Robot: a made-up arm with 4 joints. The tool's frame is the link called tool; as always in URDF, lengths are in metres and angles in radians.
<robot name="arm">
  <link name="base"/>
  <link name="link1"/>
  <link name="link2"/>
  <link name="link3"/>
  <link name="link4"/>
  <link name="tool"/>
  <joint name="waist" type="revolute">
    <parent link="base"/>
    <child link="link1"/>
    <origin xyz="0.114 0.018 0.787" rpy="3.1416 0 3.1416"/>
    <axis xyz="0 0 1"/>
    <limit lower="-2.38" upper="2.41" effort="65" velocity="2.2"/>
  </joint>
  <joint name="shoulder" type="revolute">
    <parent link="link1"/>
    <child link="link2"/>
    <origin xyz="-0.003 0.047 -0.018" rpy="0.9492 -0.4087 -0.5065"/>
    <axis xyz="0 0 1"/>
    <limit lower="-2.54" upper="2.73" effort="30" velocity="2.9"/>
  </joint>
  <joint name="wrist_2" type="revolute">
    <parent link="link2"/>
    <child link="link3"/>
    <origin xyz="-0.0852 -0.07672 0.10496" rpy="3.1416 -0.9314 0"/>
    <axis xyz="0 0 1"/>
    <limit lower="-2.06" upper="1.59" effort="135" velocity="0.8"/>
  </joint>
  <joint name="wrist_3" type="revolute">
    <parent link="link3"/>
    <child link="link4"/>
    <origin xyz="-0.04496 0.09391 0.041" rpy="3.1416 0 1.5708"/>
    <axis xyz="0 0 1"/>
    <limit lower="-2.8" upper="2.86" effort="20" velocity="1.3"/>
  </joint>
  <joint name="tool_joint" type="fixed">
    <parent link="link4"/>
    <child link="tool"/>
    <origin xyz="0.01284 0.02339 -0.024" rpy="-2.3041 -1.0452 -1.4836"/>
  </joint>
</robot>
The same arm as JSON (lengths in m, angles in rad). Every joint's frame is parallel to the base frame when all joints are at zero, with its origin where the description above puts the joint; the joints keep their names.
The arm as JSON. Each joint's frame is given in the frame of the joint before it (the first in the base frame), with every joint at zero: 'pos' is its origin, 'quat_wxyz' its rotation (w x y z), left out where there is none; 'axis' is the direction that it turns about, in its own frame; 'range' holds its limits. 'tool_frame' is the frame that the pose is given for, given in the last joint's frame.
{"length_unit": "m", "angle_unit": "rad", "joints": [{"joint": "waist", "pos": [0.114, 0.018, 0.787], "axis": [0.0, 0.0, -1.0], "range": [-2.38, 2.41]}, {"joint": "shoulder", "pos": [0.003, 0.047, 0.018], "axis": [0.596777, -0.598577, -0.53438], "range": [-2.54, 2.73]}, {"joint": "wrist_2", "pos": [0.131, -0.076, 0.035], "axis": [-1.0, 0.0, 0.0], "range": [-2.06, 1.59]}, {"joint": "wrist_3", "pos": [-0.041, -0.029, 0.1], "axis": [1.0, 0.0, 0.0001], "range": [-2.8, 2.86]}], "tool_frame": {"pos": [-0.024, -0.026, -0.006], "quat_wxyz": [0.964834, 0.039894, -0.181732, 0.18568]}}
